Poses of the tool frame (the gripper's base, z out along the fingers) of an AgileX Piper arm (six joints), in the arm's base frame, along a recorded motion.
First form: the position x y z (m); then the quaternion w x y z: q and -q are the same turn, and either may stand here.
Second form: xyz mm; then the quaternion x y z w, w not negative. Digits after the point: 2 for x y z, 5 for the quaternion.
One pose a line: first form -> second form
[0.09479 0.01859 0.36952 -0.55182 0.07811 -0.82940 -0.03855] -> [94.79 18.59 369.52 -0.07811 0.82940 0.03855 0.55182]
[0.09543 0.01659 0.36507 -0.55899 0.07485 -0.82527 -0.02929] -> [95.43 16.59 365.07 -0.07485 0.82527 0.02929 0.55899]
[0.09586 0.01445 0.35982 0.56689 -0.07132 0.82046 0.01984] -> [95.86 14.45 359.82 -0.07132 0.82046 0.01984 0.56689]
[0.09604 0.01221 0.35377 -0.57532 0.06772 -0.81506 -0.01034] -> [96.04 12.21 353.77 -0.06772 0.81506 0.01034 0.57532]
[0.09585 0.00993 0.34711 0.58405 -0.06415 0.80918 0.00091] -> [95.85 9.93 347.11 -0.06415 0.80918 0.00091 0.58405]
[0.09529 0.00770 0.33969 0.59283 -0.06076 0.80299 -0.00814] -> [95.29 7.70 339.69 -0.06076 0.80299 -0.00814 0.59283]
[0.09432 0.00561 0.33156 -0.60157 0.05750 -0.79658 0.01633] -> [94.32 5.61 331.56 -0.05750 0.79658 -0.01633 0.60157]
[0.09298 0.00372 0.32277 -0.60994 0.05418 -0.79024 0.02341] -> [92.98 3.72 322.77 -0.05418 0.79024 -0.02341 0.60994]
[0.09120 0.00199 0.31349 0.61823 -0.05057 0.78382 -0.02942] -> [91.20 1.99 313.49 -0.05057 0.78382 -0.02942 0.61823]
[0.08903 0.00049 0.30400 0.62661 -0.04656 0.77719 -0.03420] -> [89.03 0.49 304.00 -0.04656 0.77719 -0.03420 0.62661]
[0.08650 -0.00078 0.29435 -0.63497 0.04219 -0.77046 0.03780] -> [86.50 -0.78 294.35 -0.04219 0.77046 -0.03780 0.63497]
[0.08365 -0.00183 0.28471 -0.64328 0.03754 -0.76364 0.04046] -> [83.65 -1.83 284.71 -0.03754 0.76364 -0.04046 0.64328]
